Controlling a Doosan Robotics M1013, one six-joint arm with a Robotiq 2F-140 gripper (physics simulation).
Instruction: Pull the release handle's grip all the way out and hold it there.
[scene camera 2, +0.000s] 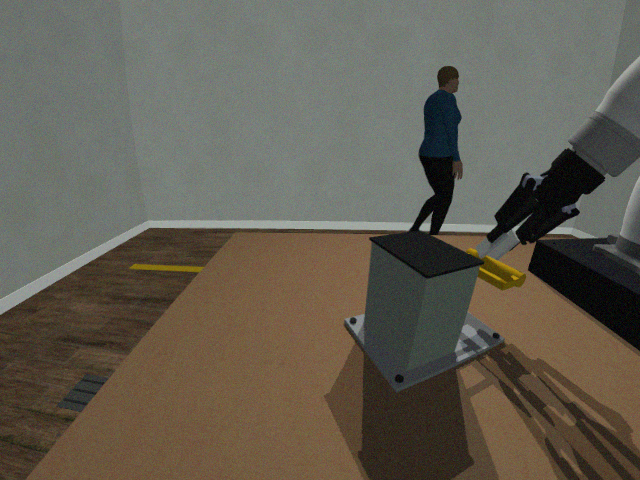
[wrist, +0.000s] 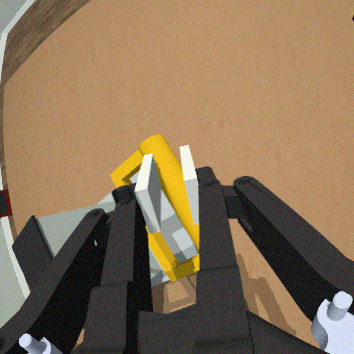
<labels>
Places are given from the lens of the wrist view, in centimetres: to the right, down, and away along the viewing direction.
gripper (wrist: 169, 166): 0, -1, 20
bolted metal plate (wrist: 171, 229): -1, 8, 32
</labels>
